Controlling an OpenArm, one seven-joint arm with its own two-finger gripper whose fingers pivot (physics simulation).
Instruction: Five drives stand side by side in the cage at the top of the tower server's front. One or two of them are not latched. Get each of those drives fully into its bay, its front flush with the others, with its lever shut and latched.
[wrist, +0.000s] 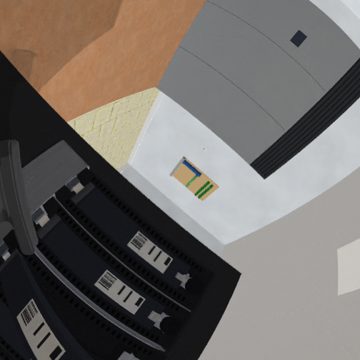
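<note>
The black cage fills the lower left of the wrist view. The nearest drive (125, 235) and the second drive (92, 267) lie parallel, with white labels and silver latch pieces at their lower right ends. The third drive's labelled dark front or lever (22, 285) slants more steeply than those two and looks swung out; its lower end is cut off by the frame. The other drives are hidden or outside the view. My gripper is open; one finger (20, 200) shows at the left edge, over the cage's upper left side, and the other finger is out of view. No drive is held.
The tower's black casing edge (150, 200) runs diagonally beside the bays. Beyond it, a small tan board (185, 174) with blue and green parts lies on a pale surface. A large grey panel (240, 65) with a black ribbed edge (310, 122) stands at the upper right.
</note>
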